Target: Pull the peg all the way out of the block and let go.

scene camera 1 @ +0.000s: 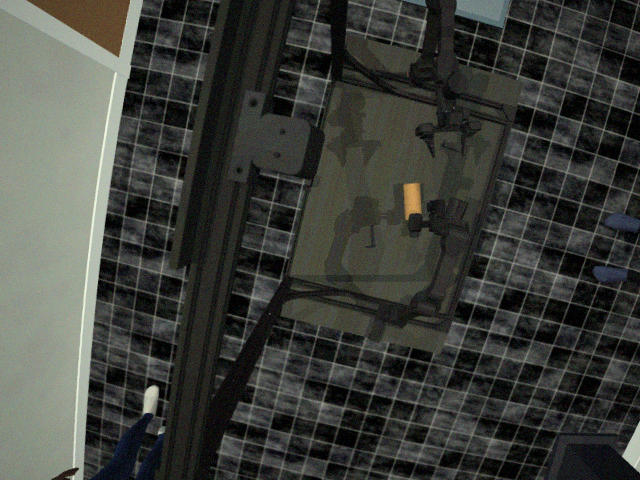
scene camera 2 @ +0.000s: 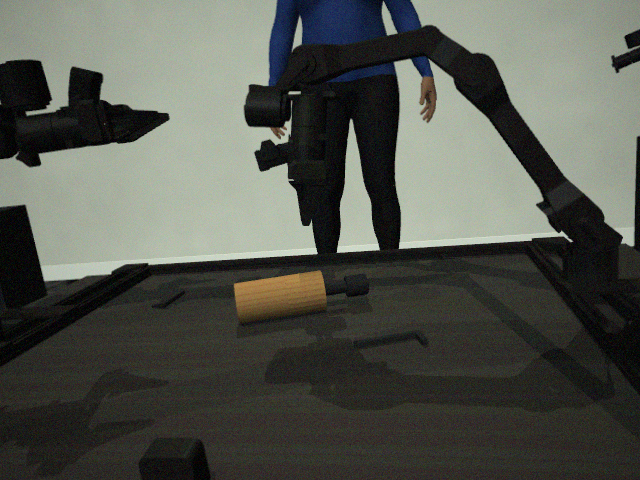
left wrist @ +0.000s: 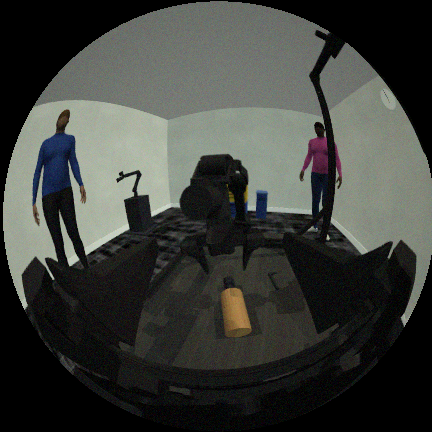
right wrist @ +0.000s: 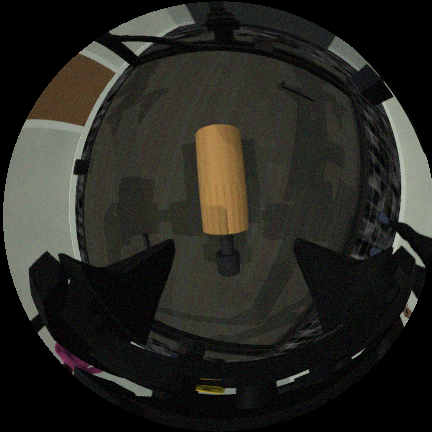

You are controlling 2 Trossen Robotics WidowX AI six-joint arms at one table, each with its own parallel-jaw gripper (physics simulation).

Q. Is the left gripper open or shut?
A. Open.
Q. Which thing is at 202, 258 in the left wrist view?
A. The right gripper.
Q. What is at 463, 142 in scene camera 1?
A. The left gripper.
